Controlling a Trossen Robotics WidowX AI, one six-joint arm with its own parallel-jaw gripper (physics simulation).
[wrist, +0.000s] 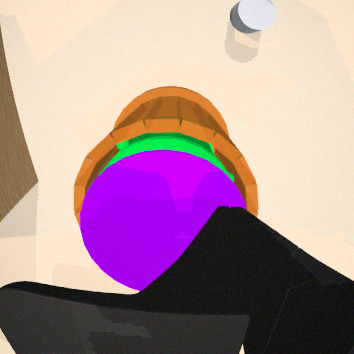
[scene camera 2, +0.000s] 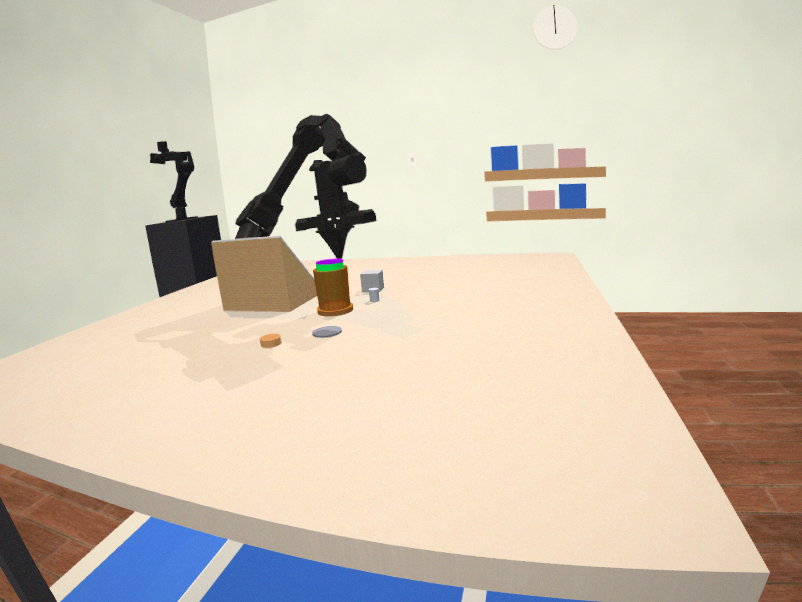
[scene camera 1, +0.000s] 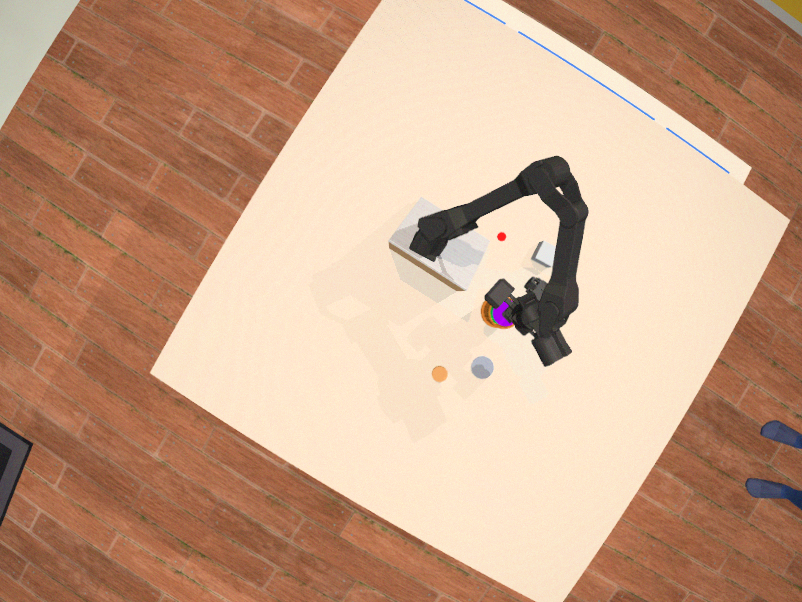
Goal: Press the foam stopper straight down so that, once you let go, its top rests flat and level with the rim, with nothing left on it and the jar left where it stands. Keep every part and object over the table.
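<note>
The foam stopper, green with a purple top (scene camera 1: 500, 314) (scene camera 2: 329, 265) (wrist: 145, 215), sits in the mouth of the amber-brown jar (scene camera 1: 486, 313) (scene camera 2: 332, 291) (wrist: 172, 126). Its top stands above the rim, with a green band of its side showing. The jar stands upright on the table. My gripper (scene camera 1: 509, 311) (scene camera 2: 339, 257) (wrist: 227, 218) is shut and empty, pointing down. In the wrist view its tip overlaps the right edge of the purple top; in scene camera 2 it is near that height. Whether it touches the stopper, I cannot tell.
A wedge-shaped block (scene camera 1: 427, 265) (scene camera 2: 252, 275) stands left of the jar. A grey cube (scene camera 1: 544, 254) (scene camera 2: 371, 281) and small grey cylinder (scene camera 2: 373, 294) (wrist: 257, 14) are behind it. A grey disc (scene camera 1: 481, 367) (scene camera 2: 327, 331) and an orange disc (scene camera 1: 439, 373) (scene camera 2: 270, 340) lie in front.
</note>
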